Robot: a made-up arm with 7 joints.
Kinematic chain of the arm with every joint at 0, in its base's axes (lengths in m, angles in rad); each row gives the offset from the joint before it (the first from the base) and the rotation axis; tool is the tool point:
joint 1: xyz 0 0 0.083 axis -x
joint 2: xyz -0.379 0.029 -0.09 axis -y
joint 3: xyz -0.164 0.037 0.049 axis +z
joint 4: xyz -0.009 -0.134 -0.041 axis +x
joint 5: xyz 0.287 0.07 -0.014 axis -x
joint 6: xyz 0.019 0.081 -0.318 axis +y
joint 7: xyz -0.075 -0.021 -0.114 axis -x
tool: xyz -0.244 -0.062 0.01
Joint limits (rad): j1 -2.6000..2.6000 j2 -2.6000..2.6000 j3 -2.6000..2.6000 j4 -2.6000..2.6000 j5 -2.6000..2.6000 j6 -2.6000..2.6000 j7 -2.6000..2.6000
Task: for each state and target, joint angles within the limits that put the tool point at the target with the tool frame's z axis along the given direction. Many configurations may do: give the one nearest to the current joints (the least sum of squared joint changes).
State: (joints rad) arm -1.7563 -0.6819 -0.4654 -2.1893 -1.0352 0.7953 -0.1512
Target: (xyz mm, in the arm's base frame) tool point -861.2 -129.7 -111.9 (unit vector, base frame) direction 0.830 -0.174 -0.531
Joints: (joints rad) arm -2.1046 -1.0680 -0.9494 -2.0576 -1.3314 0.5094 -0.8601
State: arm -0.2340 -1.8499 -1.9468 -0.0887 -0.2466 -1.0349 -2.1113
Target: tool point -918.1 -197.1 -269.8 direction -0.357 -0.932 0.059
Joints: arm -0.6042 -1.6816 -1.6610 0.0828 -0.4269 -1.3957 -2.4832
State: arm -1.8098 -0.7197 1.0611 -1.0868 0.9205 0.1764 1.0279
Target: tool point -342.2 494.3 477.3 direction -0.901 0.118 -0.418
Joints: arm -1.7720 -0.8276 1.8517 -0.7323 0.4492 -0.5986 1.1038
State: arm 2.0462 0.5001 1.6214 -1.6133 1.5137 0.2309 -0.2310
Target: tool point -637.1 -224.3 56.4 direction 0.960 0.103 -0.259
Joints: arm 1.5966 0.9595 1.4618 -2.0348 2.0689 0.3414 -0.2477
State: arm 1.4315 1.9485 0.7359 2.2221 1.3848 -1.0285 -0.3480
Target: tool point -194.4 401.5 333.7 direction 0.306 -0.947 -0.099
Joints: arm 0.7892 2.6000 0.7639 1.7920 1.8458 -1.0723 -0.0107
